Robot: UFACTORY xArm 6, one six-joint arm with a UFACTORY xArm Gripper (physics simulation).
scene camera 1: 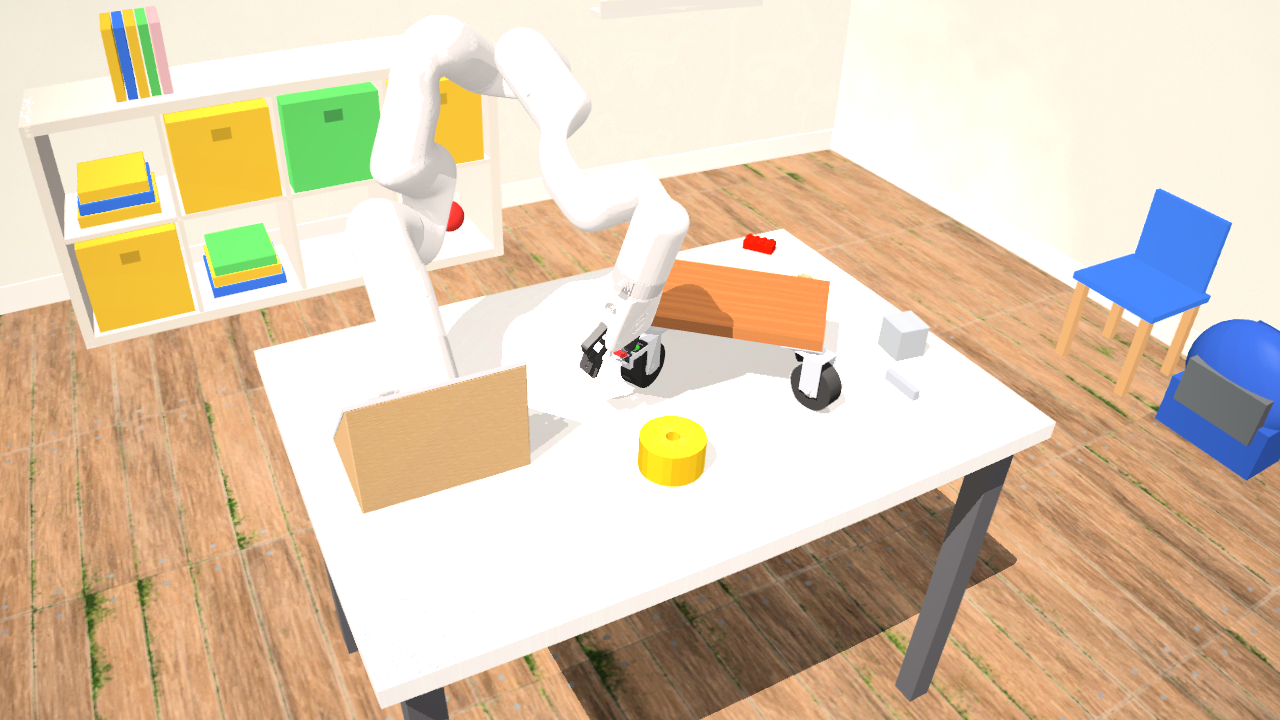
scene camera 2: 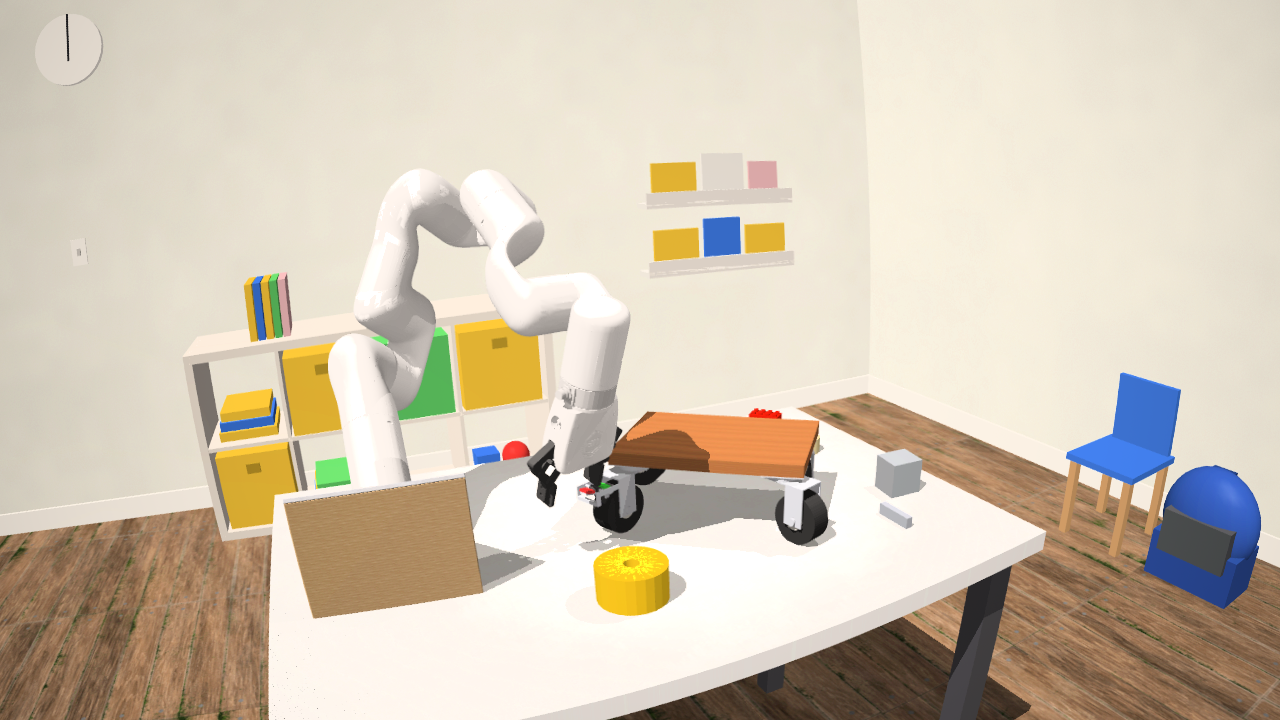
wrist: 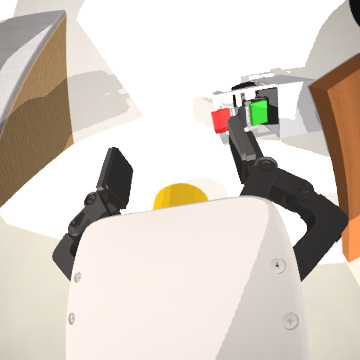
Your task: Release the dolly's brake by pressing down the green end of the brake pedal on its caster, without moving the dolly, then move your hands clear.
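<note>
The dolly has an orange-brown wooden deck (scene camera 1: 769, 308) (scene camera 2: 751, 443) (wrist: 350, 115) on black-wheeled casters and stands on the white table. The pedal is on the caster (scene camera 1: 642, 365) (scene camera 2: 617, 510) at its near left corner. The pedal's green end (scene camera 2: 604, 486) (wrist: 259, 112) is on the deck side, and its red end (scene camera 1: 620, 353) (scene camera 2: 587, 491) (wrist: 220, 120) points outward. My gripper (scene camera 1: 613, 360) (scene camera 2: 569, 492) (wrist: 173, 144) is open and empty, tilted above the pedal. In the wrist view its right fingertip overlaps the pedal's middle, between red and green. Contact cannot be told.
A yellow cylinder (scene camera 1: 672, 461) (scene camera 2: 631, 586) (wrist: 180, 196) stands in front of the caster. A wooden wedge (scene camera 1: 443, 438) (scene camera 2: 384, 550) (wrist: 40, 100) stands left. A grey cube (scene camera 1: 902, 336) (scene camera 2: 897, 474) and a small bar (scene camera 1: 902, 384) (scene camera 2: 895, 514) lie right; a red brick (scene camera 1: 759, 243) lies behind the dolly.
</note>
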